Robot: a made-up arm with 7 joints. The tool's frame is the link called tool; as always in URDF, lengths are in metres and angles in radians. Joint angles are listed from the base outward.
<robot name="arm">
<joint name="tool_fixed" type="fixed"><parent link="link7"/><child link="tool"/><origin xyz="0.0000 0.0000 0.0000"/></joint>
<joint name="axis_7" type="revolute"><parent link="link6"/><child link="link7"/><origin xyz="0.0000 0.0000 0.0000"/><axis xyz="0 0 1"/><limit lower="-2.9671" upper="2.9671"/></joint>
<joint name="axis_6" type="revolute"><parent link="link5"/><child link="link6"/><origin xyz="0.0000 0.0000 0.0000"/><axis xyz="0 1 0"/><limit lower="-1.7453" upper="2.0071"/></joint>
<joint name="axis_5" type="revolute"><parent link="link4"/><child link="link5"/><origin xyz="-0.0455 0.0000 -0.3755"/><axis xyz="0 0 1"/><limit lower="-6.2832" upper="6.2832"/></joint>
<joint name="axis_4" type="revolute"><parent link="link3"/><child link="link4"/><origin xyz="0.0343 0.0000 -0.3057"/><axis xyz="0 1 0"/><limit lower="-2.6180" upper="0.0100"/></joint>
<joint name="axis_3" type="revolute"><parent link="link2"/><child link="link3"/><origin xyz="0.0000 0.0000 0.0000"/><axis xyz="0 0 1"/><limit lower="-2.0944" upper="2.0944"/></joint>
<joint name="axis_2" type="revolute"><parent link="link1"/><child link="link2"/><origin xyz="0.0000 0.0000 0.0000"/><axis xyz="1 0 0"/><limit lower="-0.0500" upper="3.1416"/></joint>
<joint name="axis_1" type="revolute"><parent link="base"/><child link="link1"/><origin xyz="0.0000 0.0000 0.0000"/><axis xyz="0 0.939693 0.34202"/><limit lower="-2.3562" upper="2.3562"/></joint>
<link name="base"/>
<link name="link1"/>
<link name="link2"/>
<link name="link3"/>
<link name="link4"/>
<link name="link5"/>
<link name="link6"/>
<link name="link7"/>
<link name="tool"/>
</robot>
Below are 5 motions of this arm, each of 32 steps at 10 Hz.
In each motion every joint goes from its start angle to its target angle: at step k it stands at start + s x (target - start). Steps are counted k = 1, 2, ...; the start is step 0. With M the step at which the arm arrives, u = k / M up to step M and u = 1 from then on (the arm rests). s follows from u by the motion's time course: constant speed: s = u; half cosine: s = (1 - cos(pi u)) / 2; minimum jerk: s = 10 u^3 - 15 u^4 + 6 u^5.
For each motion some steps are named. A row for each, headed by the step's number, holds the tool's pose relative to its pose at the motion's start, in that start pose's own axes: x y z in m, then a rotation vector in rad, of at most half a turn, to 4 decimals.
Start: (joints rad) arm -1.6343 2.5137 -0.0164 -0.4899 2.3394 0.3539 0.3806
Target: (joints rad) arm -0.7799 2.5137 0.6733 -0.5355 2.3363 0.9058 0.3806
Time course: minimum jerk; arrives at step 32
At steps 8, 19, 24, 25, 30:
8: -0.0283 -0.0148 -0.0153 0.0037 0.1020 -0.0155
19: -0.2061 -0.0543 -0.0771 0.0746 0.6756 -0.0892
24: -0.2809 -0.0502 -0.0891 0.1242 0.9048 -0.1089
25: -0.2909 -0.0489 -0.0902 0.1318 0.9355 -0.1110
30: -0.3143 -0.0449 -0.0921 0.1502 1.0078 -0.1152

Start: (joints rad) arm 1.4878 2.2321 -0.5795 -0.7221 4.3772 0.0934 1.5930
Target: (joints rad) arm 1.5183 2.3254 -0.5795 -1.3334 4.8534 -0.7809 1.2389
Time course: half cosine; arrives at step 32
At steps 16, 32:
16: 0.0917 0.0489 0.0016 -0.3356 -0.3210 -0.0138
32: 0.1823 0.0905 0.0342 -0.6512 -0.7876 -0.1564

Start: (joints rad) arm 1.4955 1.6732 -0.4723 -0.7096 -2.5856 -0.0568 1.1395
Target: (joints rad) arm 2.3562 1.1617 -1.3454 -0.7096 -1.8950 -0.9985 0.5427
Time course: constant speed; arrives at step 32
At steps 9, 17, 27, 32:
9: 0.2072 -0.0444 0.0352 -0.2784 -0.5471 -0.2925
17: 0.3592 -0.1180 0.1367 -0.5113 -1.0545 -0.5906
27: 0.4696 -0.2275 0.3356 -0.7770 -1.7222 -0.9700
32: 0.4846 -0.2786 0.4534 -0.8998 -2.0731 -1.1449

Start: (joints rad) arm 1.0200 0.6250 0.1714 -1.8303 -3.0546 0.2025 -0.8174
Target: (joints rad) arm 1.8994 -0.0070 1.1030 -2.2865 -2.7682 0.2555 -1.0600
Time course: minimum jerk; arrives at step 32
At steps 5, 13, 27, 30, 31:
5: 0.0050 -0.0023 0.0099 -0.0109 -0.0278 0.0038
13: 0.0517 -0.0399 0.1261 -0.1038 -0.3223 -0.0342
27: 0.0305 -0.2284 0.3951 -0.1131 -0.8856 -0.5593
30: 0.0243 -0.2393 0.4032 -0.1053 -0.9029 -0.5929
31: 0.0239 -0.2400 0.4038 -0.1047 -0.9041 -0.5953

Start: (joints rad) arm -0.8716 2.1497 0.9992 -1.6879 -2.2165 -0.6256 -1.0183
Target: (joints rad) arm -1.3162 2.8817 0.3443 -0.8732 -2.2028 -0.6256 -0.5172
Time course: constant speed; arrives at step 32
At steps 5, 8, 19, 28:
5: 0.0100 -0.0226 -0.0180 0.0180 -0.0798 0.0220
8: 0.0181 -0.0387 -0.0250 0.0195 -0.1378 0.0322
19: 0.0597 -0.1178 -0.0195 -0.0505 -0.4035 0.0607
28: 0.0976 -0.2058 0.0323 -0.2120 -0.6584 0.0849

